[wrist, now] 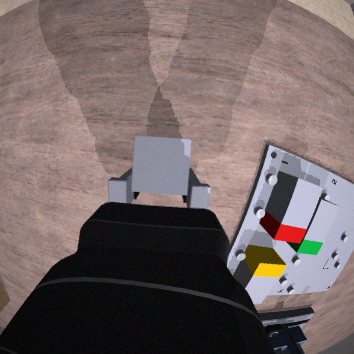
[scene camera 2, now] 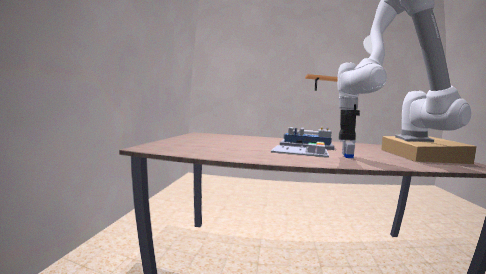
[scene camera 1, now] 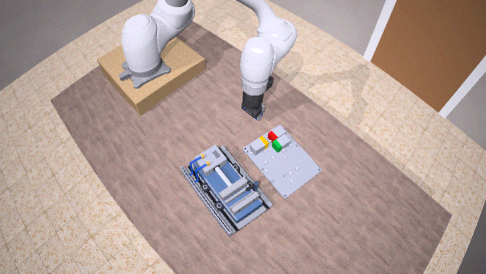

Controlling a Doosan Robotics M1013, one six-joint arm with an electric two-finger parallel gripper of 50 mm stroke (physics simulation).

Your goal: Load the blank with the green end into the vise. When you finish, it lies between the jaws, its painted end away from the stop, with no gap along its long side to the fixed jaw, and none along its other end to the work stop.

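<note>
The blank with the green end [scene camera 1: 277,146] [wrist: 321,220] lies on the grey plate [scene camera 1: 306,173] [scene camera 2: 290,149] [wrist: 312,284], beside the red-ended blank. The vise [scene camera 1: 210,159] [scene camera 2: 307,138] stands beside the plate; the space between its jaws looks empty, and part of it shows at the lower edge of the wrist view. My gripper [scene camera 1: 254,115] [scene camera 2: 348,142] [wrist: 162,177] is shut on a different grey blank [scene camera 2: 348,149] [wrist: 161,165], held upright with its blue end down, close above or at the table top, off the plate's edge. Whether it touches the table I cannot tell.
The red-ended blank [scene camera 1: 272,135] [wrist: 300,205] and the yellow-ended blank [scene camera 1: 257,146] [wrist: 270,270] lie on the plate close to the green-ended one. Small pegs stand on the plate. The robot's wooden base block [scene camera 1: 182,65] [scene camera 2: 435,150] is on the table [scene camera 1: 125,165] [scene camera 2: 210,145].
</note>
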